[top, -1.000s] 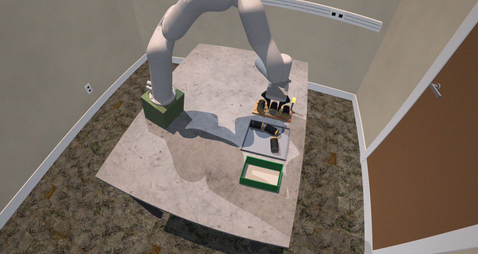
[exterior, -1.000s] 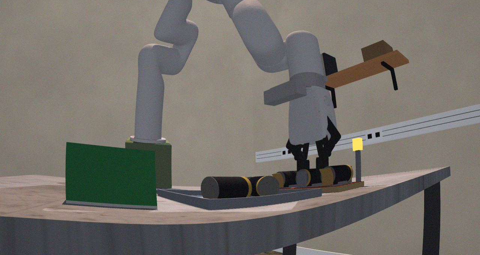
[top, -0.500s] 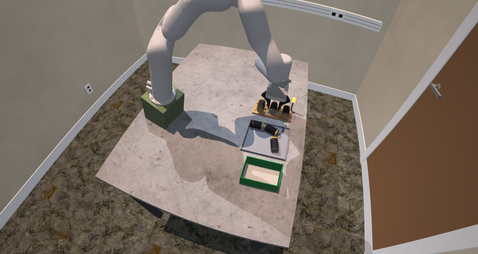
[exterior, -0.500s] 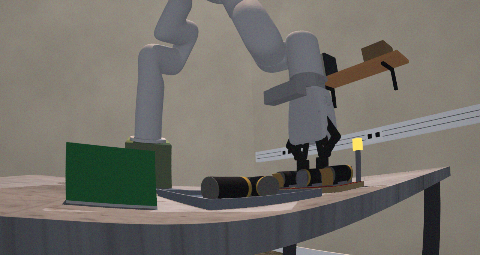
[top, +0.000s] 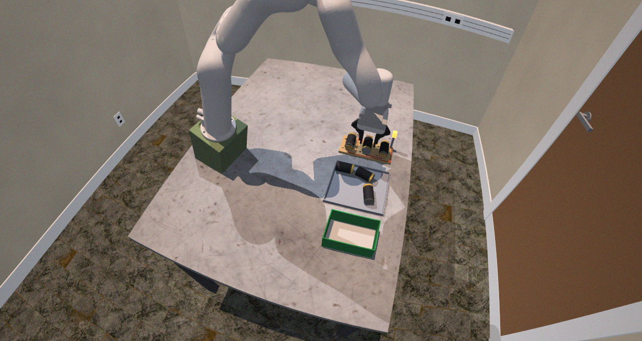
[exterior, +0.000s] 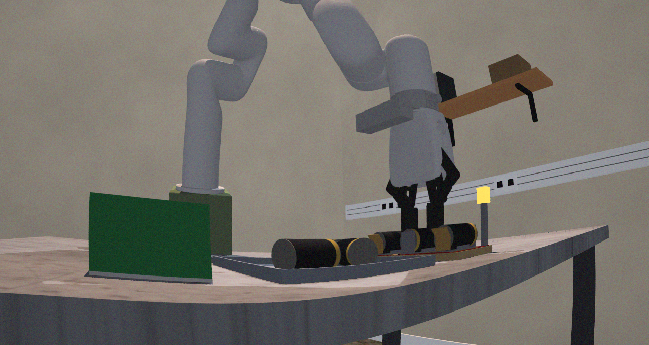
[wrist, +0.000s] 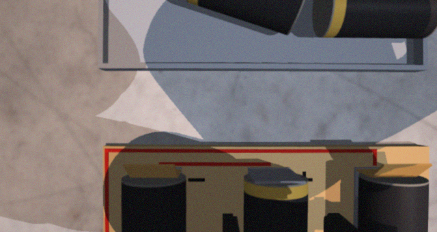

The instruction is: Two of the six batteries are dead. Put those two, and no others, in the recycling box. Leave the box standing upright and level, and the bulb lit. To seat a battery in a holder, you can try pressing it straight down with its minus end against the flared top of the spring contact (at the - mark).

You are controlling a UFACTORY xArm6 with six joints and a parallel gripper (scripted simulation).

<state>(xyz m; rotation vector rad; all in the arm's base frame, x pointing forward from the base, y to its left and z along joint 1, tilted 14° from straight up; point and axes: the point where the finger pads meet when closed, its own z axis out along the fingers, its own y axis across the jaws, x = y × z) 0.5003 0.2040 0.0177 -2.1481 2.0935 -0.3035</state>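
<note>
Now: the grey tray 1 cm ahead of my hand, 18 cm to the right of it and 5 cm below it. Also, from my hand: green recycling box 3 cm ahead, 38 cm to the right, 4 cm below.
</note>
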